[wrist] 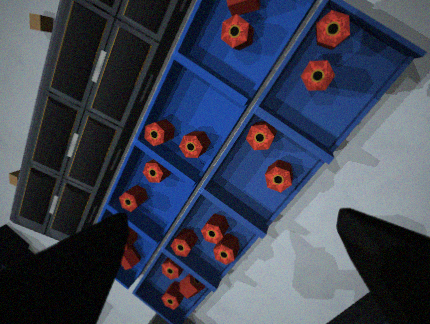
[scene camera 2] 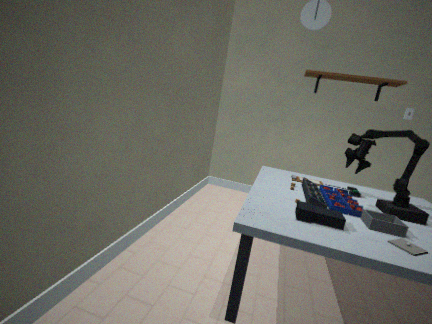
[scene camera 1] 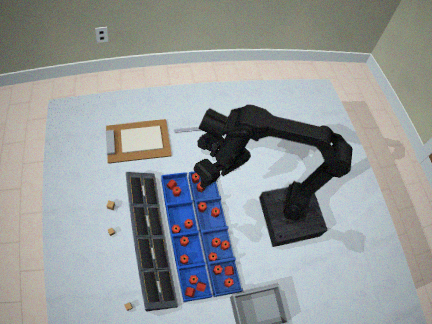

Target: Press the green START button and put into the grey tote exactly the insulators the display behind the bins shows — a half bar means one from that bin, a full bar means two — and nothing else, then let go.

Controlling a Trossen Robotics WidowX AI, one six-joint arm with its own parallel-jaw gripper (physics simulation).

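My gripper [scene camera 1: 222, 169] [scene camera 2: 353, 170] [wrist: 233, 220] is open and empty, high above the table near the far end of the bins. The green START button [scene camera 2: 354, 191] shows small in scene camera 2; the arm hides it in scene camera 1. Red insulators [scene camera 1: 188, 223] [wrist: 191, 146] lie in the two rows of blue bins [scene camera 1: 176, 214] [wrist: 205, 102], two or three in each bin, some on their sides. The dark display [scene camera 1: 131, 225] [wrist: 85, 102] beside the bins has dark windows with thin orange outlines and pale strips between; no lit bar shows. The grey tote [scene camera 1: 255, 291] [scene camera 2: 382, 226] looks empty in scene camera 1.
A brown clipboard [scene camera 1: 164, 150] and a partly hidden grey caliper [scene camera 1: 186, 130] lie beyond the bins. Small tan blocks [scene camera 1: 110, 205] [wrist: 41, 22] lie behind the display. A black box [scene camera 2: 320, 215] and a flat grey plate [scene camera 2: 407, 246] are near the table's front edge.
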